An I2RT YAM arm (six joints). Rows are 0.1 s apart.
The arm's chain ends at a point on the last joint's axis. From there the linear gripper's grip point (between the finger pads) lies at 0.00 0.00 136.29 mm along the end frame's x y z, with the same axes.
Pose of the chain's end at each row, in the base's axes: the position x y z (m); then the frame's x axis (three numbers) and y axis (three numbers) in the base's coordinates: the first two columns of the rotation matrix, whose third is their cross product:
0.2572 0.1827 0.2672 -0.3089 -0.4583 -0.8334 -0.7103 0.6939 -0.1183
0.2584 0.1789 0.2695 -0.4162 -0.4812 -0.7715 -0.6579 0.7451 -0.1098
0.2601 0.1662 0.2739 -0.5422 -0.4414 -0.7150 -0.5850 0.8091 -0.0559
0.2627 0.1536 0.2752 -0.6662 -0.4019 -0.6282 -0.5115 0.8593 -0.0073
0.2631 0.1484 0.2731 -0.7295 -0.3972 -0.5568 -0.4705 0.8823 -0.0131
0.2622 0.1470 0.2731 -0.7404 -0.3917 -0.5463 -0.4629 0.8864 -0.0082
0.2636 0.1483 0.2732 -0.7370 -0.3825 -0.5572 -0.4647 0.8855 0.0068
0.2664 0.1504 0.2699 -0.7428 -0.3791 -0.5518 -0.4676 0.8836 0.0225
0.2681 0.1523 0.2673 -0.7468 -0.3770 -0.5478 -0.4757 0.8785 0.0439
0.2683 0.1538 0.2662 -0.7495 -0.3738 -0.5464 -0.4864 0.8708 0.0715
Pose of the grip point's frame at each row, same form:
0.3434 0.2584 0.1936 -0.3089 -0.4583 -0.8334 -0.7103 0.6939 -0.1183
0.3439 0.2418 0.1841 -0.4162 -0.4812 -0.7715 -0.6579 0.7451 -0.1098
0.3423 0.2191 0.1789 -0.5422 -0.4414 -0.7150 -0.5850 0.8091 -0.0559
0.3367 0.1967 0.1692 -0.6662 -0.4019 -0.6282 -0.5115 0.8593 -0.0073
0.3308 0.1828 0.1599 -0.7295 -0.3972 -0.5568 -0.4705 0.8823 -0.0131
0.3286 0.1806 0.1589 -0.7404 -0.3917 -0.5463 -0.4629 0.8864 -0.0082
0.3305 0.1843 0.1600 -0.7370 -0.3825 -0.5572 -0.4647 0.8855 0.0068
0.3317 0.1878 0.1563 -0.7428 -0.3791 -0.5518 -0.4676 0.8836 0.0225
0.3314 0.1923 0.1534 -0.7468 -0.3770 -0.5478 -0.4757 0.8785 0.0439
0.3295 0.1973 0.1525 -0.7495 -0.3738 -0.5464 -0.4864 0.8708 0.0715

